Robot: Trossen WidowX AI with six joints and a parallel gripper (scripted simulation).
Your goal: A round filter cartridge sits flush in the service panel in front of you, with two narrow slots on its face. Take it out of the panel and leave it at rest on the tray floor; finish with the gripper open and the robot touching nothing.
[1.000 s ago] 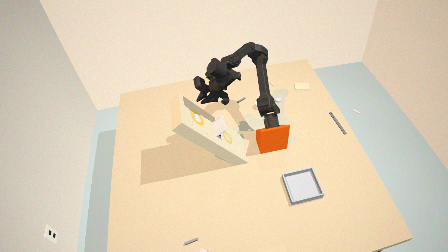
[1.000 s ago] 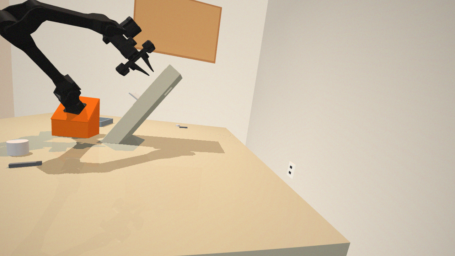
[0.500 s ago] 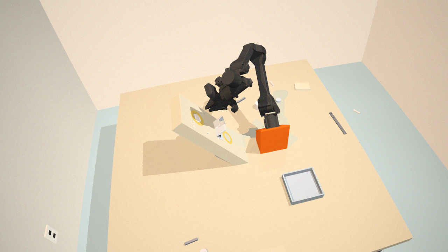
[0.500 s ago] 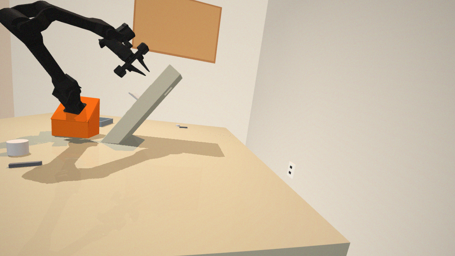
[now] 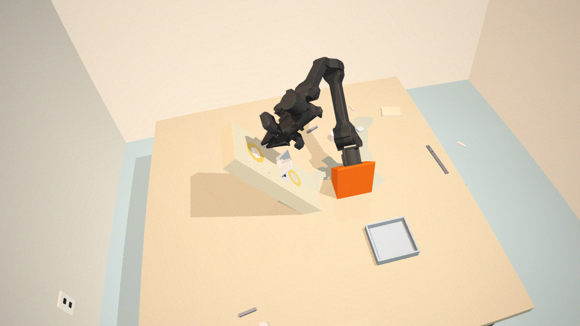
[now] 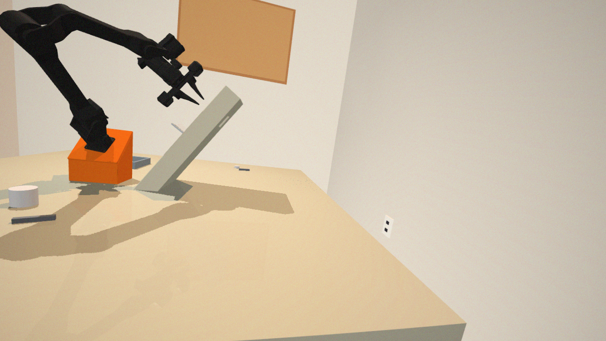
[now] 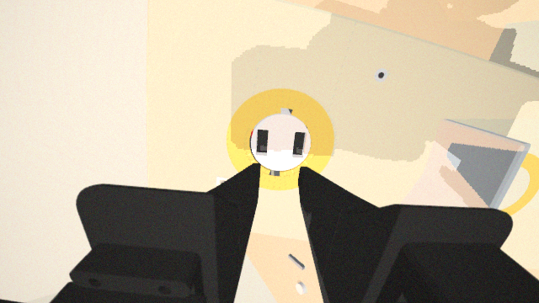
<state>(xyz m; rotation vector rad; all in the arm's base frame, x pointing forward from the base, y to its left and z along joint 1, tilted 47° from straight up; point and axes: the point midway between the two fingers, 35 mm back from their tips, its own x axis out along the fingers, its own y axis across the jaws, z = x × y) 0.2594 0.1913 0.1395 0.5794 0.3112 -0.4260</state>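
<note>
The white round filter cartridge is 5 cm ahead of my gripper tip and 3 cm below it. Round my gripper tip: flat block (58 cm behind, 43 cm to the right, 31 cm below); then grey tray (40 cm behind, 30 cm below, 24 cm to the left).
</note>
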